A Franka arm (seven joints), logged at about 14 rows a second.
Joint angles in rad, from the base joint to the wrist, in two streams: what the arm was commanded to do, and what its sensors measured. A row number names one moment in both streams.
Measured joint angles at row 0:
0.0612, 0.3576, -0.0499, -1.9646, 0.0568, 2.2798, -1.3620
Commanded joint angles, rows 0 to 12:
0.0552, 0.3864, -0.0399, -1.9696, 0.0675, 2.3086, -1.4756
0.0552, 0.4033, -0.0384, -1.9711, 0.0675, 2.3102, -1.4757
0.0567, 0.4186, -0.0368, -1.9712, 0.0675, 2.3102, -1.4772
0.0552, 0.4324, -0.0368, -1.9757, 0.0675, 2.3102, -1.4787
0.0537, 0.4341, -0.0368, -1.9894, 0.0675, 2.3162, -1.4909
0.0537, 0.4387, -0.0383, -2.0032, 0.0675, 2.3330, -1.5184
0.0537, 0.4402, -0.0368, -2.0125, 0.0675, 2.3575, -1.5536
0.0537, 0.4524, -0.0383, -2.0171, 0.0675, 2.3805, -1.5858
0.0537, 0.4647, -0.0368, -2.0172, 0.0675, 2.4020, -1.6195
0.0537, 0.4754, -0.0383, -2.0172, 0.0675, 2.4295, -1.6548
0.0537, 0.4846, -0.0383, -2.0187, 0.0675, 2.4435, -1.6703
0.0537, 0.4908, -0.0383, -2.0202, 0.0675, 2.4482, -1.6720
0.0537, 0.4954, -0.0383, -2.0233, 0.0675, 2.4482, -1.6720
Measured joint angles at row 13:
0.0612, 0.4912, -0.0441, -2.0088, 0.0568, 2.4251, -1.6352
